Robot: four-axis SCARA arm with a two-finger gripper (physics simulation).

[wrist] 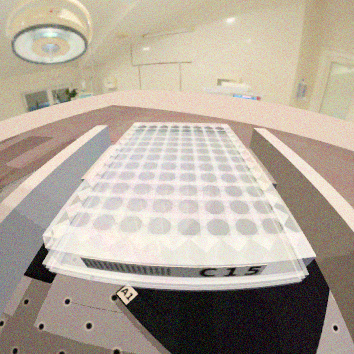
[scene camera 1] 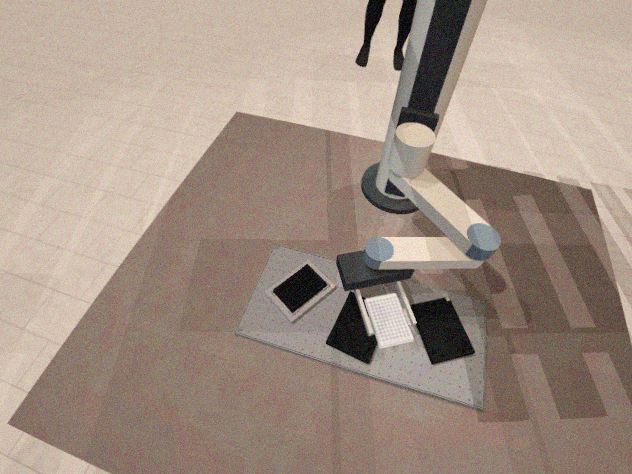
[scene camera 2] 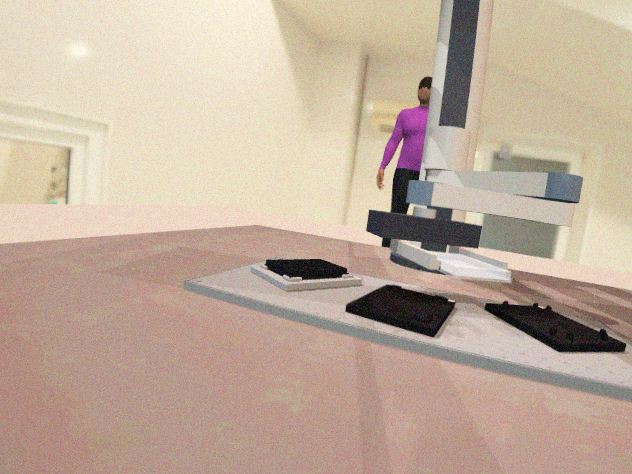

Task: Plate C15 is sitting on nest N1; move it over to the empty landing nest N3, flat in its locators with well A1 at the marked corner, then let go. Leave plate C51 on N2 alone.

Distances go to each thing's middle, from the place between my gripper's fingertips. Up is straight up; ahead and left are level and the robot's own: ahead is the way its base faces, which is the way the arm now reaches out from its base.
Labels:
My gripper is now 3 cm past the C15 well plate (scene camera 1: 391,328) and 1 cm to the left of it. From my hand the other things lie so: black multi-well plate (scene camera 1: 299,288): 7 cm behind, 26 cm to the right, 7 cm below.

